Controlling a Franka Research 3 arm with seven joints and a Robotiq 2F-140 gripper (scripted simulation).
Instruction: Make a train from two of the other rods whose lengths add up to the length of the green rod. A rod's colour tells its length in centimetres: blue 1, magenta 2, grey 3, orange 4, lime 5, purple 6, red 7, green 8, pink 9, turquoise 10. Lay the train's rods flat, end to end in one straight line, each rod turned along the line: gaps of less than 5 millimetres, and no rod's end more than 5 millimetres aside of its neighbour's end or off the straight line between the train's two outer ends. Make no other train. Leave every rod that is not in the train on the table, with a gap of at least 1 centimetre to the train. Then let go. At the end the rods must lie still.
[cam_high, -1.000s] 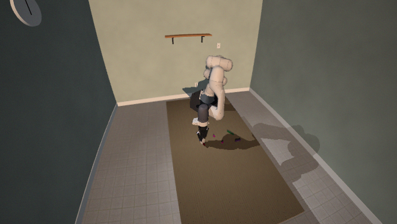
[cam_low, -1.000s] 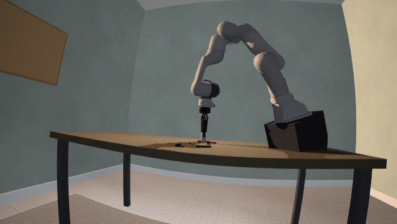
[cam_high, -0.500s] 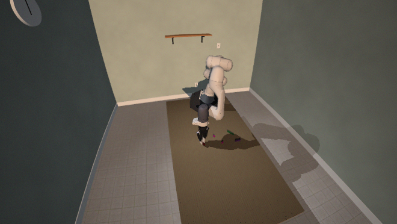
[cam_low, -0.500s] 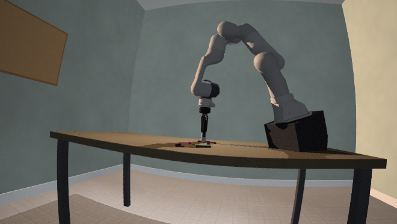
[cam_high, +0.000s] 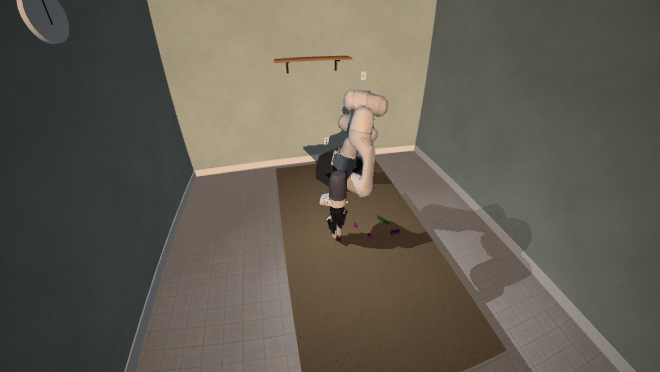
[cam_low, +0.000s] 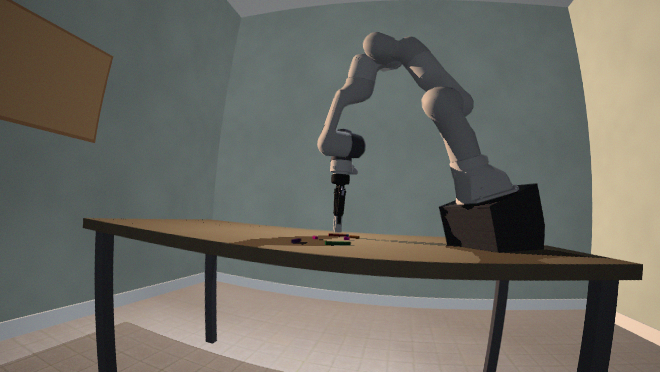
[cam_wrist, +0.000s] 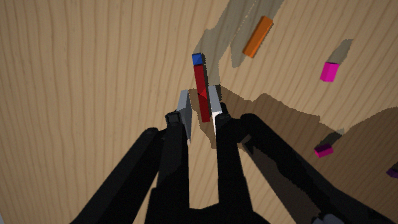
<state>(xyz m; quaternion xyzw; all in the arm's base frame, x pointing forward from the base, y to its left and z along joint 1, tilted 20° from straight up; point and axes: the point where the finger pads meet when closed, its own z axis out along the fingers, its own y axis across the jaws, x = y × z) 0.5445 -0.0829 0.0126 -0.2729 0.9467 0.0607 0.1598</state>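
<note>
The red rod lies 40 mm below my hand. From my hand the other things lie so: orange rod 80 mm behind, 40 mm below, 30 mm to the left; blue rod 40 mm below, 40 mm behind, 20 mm to the right; green rod 300 mm to the left, 130 mm behind, 40 mm below.
</note>
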